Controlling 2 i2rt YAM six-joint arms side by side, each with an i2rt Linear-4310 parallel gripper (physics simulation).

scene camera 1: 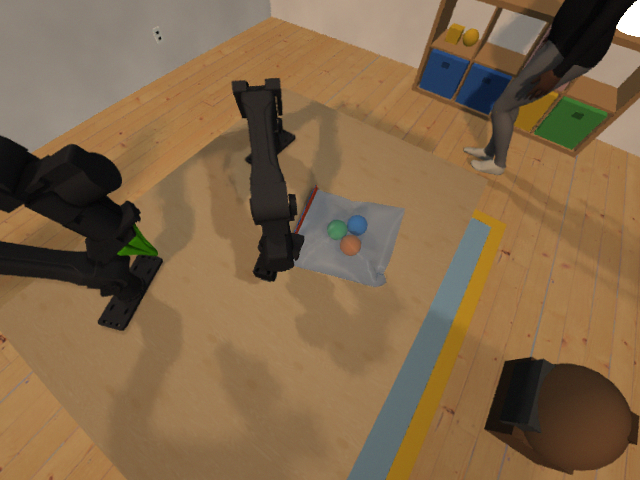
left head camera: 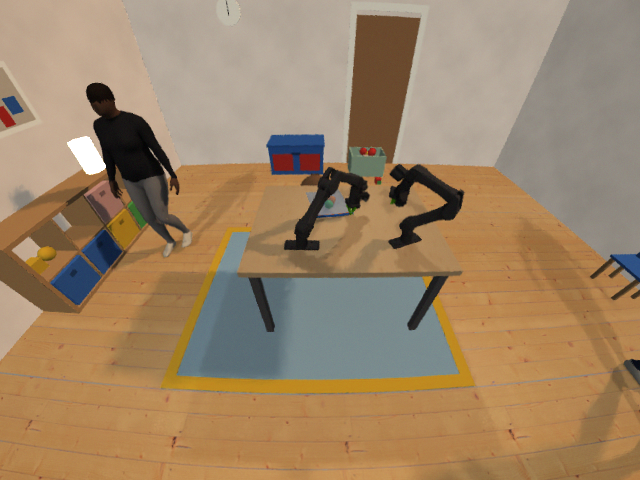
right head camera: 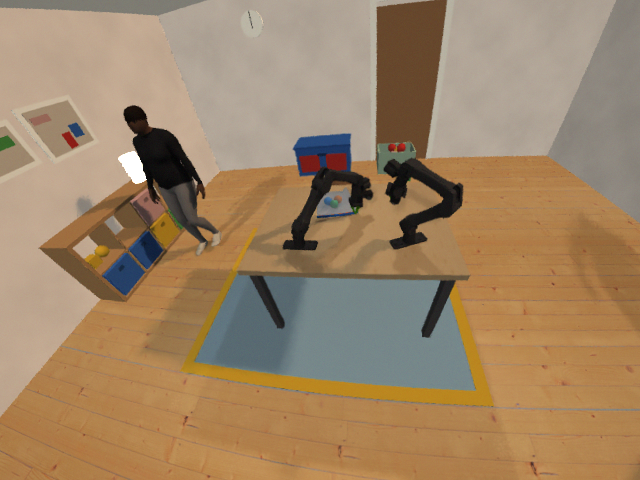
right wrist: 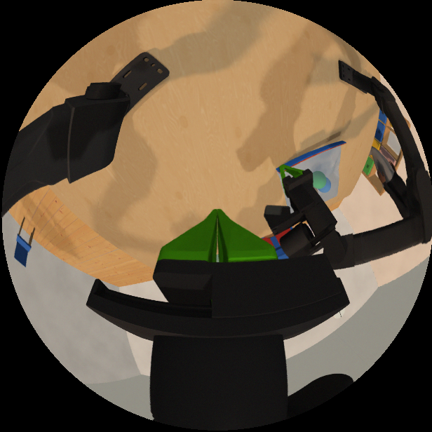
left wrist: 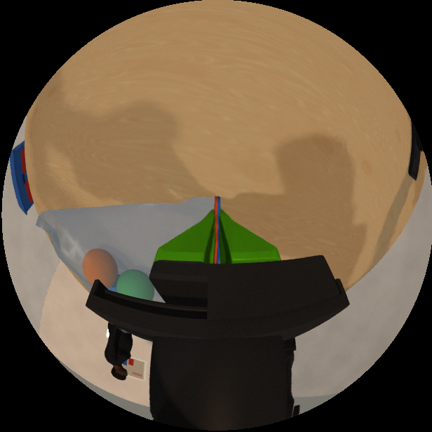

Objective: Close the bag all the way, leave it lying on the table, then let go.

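A clear bag (left head camera: 338, 209) (right head camera: 342, 207) (scene camera 1: 371, 258) (left wrist: 130, 225) lies on the table with a green ball (scene camera 1: 337, 229) (left wrist: 135, 285), a blue ball (scene camera 1: 356, 224) and an orange ball (scene camera 1: 350, 245) (left wrist: 100, 267) inside. Its red and blue mouth strip (scene camera 1: 308, 207) (left wrist: 217, 202) (right wrist: 320, 150) is pinched edge-on between the green fingertips of my left gripper (left head camera: 351, 210) (left wrist: 216, 215), at one end of the mouth. Scene camera 1 hides those fingertips behind the arm. My right gripper (scene camera 1: 155, 253) (right wrist: 216, 215) is shut and empty, above the table, well apart from the bag.
The table (left head camera: 279, 263) (right head camera: 279, 266) carries both arm bases. A blue and red chest (left head camera: 296, 155) (right head camera: 323, 155) and a green bin (left head camera: 366, 162) (right head camera: 395, 159) stand behind it. A person in black (left head camera: 131, 149) (right head camera: 165, 157) is beside the shelf unit at the left of the head views.
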